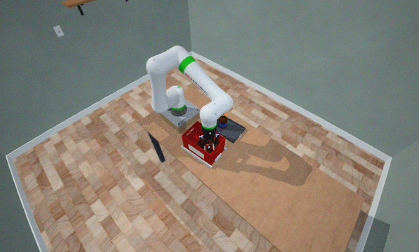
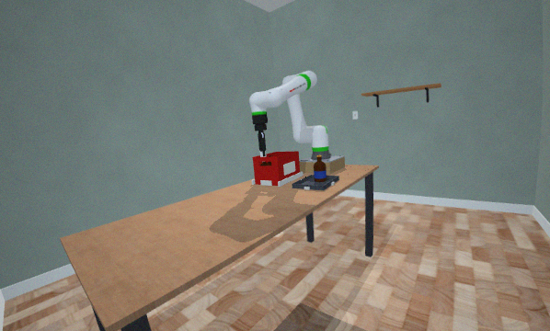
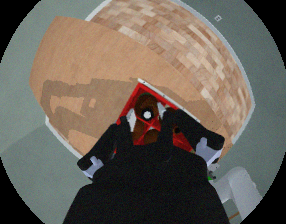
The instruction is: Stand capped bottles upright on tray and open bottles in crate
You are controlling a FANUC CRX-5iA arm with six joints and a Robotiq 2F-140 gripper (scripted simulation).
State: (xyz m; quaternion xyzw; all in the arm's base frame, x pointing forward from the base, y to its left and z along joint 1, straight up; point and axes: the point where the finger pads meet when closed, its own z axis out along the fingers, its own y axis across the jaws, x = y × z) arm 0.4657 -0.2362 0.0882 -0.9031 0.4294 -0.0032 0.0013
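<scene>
Now: the crate 8 cm behind my hand, 5 cm to the left of it and 9 cm below it. The rest, counted from my hand: dark tray (1 cm behind, 34 cm to the left, 16 cm below); then capped brown bottle (7 cm behind, 34 cm to the left, 9 cm below).
</scene>
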